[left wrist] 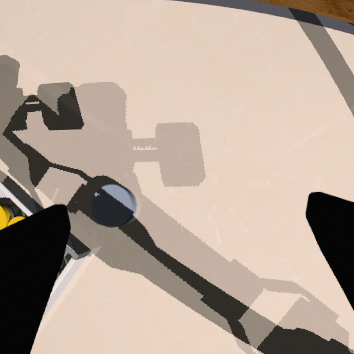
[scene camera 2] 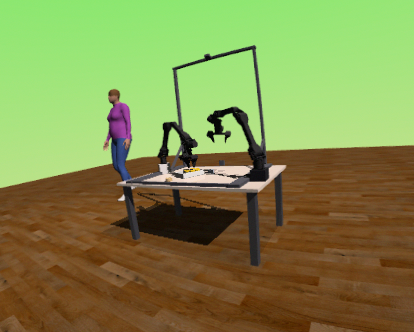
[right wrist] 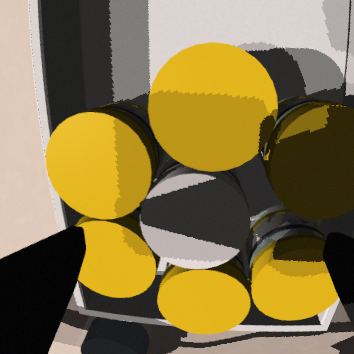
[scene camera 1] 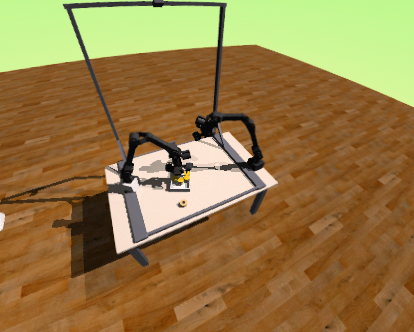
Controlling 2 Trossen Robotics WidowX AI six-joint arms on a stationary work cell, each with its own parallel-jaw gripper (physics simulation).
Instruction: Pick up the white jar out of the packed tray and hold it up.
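Where they show: left gripper, fingertip midpoint: (left wrist: 189, 210) (scene camera 2: 219, 143) (scene camera 1: 200, 139); right gripper, fingertip midpoint: (scene camera 2: 191, 167) (right wrist: 208, 243); left arm's base, origin of the base link: (scene camera 2: 259, 168) (scene camera 1: 256, 160); right arm's base, origin of the base link: (scene camera 2: 163, 163) (scene camera 1: 128, 179).
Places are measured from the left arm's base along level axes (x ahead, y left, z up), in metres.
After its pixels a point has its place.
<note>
The white jar (right wrist: 195, 220) @(z -0.025, x 0.607, y -0.159 m) stands in the tray (right wrist: 190, 25) @(z -0.067, x 0.637, y -0.088 m) (scene camera 1: 180, 190) @(z -0.054, x 0.666, y -0.053 m) (scene camera 2: 191, 175) @(z -0.058, x 0.571, y -0.084 m), packed among several yellow-lidded jars. Its round top is partly in dark shadow in the right wrist view. My right gripper (right wrist: 208, 243) @(z -0.012, x 0.611, y -0.163 m) (scene camera 2: 191, 165) @(z -0.012, x 0.611, y -0.163 m) is open and empty, low over the tray. In its wrist view the fingers stand on either side of the white jar's top, with yellow tops beside both fingertips. How deep the fingertips reach is unclear. My left gripper (left wrist: 189, 210) @(z 0.167, x 0.388, y -0.273 m) (scene camera 2: 220, 140) @(z 0.167, x 0.388, y -0.273 m) is open and empty, high above the table, right of the tray in scene camera 2.
A blue-grey round object (left wrist: 114, 205) @(z -0.047, x 0.483, y -0.257 m) stands close outside the tray's corner. A small tan ring (scene camera 1: 181, 204) @(z -0.049, x 0.708, y 0.061 m) lies in front of the tray. A white block (scene camera 1: 131, 186) @(z 0.013, x 0.970, y -0.196 m) (scene camera 2: 163, 169) @(z -0.029, x 0.948, y -0.213 m) is by the right arm's base. A person (scene camera 2: 119, 122) stands beyond the table.
</note>
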